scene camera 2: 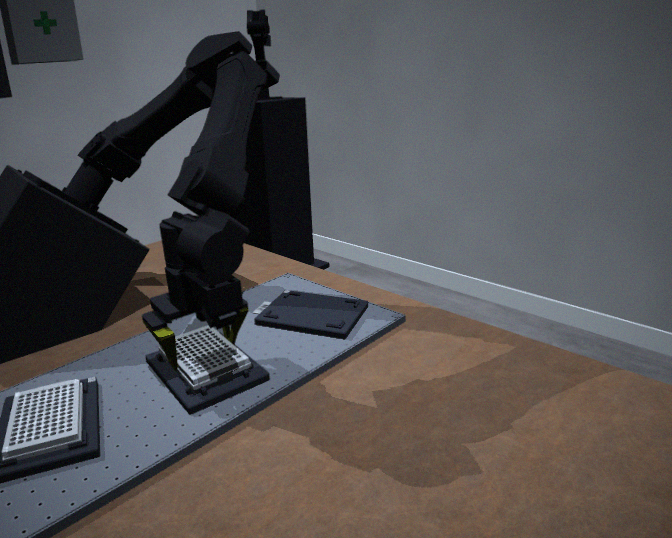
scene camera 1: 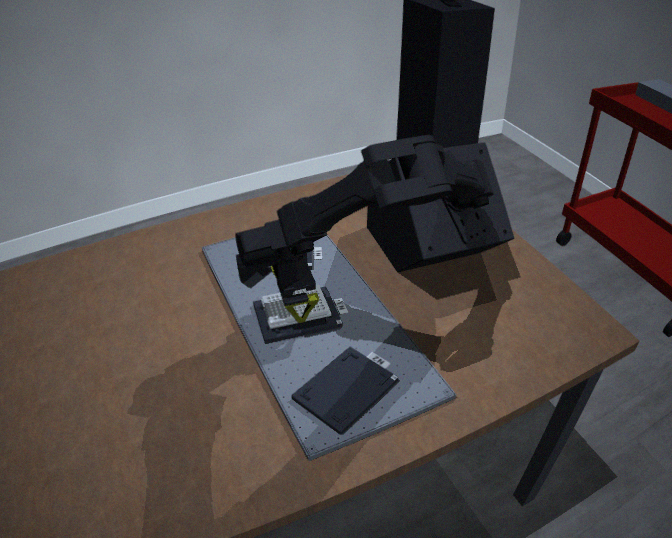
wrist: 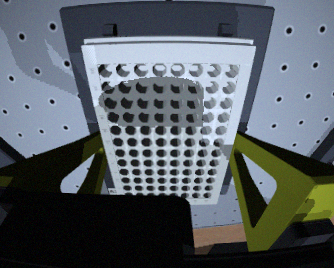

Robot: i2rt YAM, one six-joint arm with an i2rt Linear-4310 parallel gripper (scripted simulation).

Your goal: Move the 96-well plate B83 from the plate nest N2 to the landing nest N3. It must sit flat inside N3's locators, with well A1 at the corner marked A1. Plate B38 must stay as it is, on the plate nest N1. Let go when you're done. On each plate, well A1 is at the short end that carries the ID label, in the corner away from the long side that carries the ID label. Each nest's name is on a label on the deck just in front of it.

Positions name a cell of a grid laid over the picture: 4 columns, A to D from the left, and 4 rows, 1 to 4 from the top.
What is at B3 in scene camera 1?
My gripper.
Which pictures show my gripper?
Scene camera 2, scene camera 1 and the wrist view: all of them.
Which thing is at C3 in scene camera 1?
A dark nest N2.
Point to a landing nest N3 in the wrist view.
A1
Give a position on a landing nest N3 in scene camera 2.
B3
